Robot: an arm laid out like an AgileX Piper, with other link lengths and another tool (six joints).
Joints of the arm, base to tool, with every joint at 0 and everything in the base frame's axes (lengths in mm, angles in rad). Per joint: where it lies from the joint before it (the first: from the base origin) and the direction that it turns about. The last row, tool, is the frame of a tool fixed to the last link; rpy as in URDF.
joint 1: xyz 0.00 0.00 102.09 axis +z
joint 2: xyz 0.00 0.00 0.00 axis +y
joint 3: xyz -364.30 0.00 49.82 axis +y
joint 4: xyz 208.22 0.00 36.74 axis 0.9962 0 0.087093
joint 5: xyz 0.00 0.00 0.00 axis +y
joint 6: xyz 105.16 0.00 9.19 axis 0.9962 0 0.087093
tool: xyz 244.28 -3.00 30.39 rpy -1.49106 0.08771 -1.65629
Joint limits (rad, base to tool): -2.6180..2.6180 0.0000..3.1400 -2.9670..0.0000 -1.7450..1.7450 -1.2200..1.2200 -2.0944..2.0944
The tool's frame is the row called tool.
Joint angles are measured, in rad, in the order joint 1, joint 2, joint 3, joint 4, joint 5, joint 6. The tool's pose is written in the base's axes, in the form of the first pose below.
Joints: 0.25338 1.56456 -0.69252 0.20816 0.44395 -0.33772
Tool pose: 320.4, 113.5, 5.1, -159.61, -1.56, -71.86
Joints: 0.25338 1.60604 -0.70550 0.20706 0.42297 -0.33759
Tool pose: 329.1, 114.2, -2.9, -160.08, -1.75, -71.98
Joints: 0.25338 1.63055 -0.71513 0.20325 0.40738 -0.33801
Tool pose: 336.2, 114.4, -7.0, -160.08, -2.04, -71.93
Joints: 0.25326 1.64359 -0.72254 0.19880 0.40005 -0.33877
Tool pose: 340.6, 114.5, -8.7, -160.00, -2.29, -71.76
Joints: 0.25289 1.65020 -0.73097 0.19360 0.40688 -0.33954
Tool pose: 341.6, 114.4, -9.6, -160.29, -2.43, -71.46
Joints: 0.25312 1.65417 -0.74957 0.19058 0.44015 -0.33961
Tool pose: 338.7, 115.4, -9.8, -161.31, -2.21, -71.03
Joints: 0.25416 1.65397 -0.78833 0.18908 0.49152 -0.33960
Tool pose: 339.1, 118.9, -4.7, -161.94, -1.81, -70.50
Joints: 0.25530 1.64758 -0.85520 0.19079 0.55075 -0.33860
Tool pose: 349.5, 125.9, 10.1, -161.03, -1.37, -70.10
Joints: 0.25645 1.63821 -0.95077 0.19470 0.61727 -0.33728
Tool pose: 368.7, 136.0, 35.0, -158.72, -0.94, -69.71
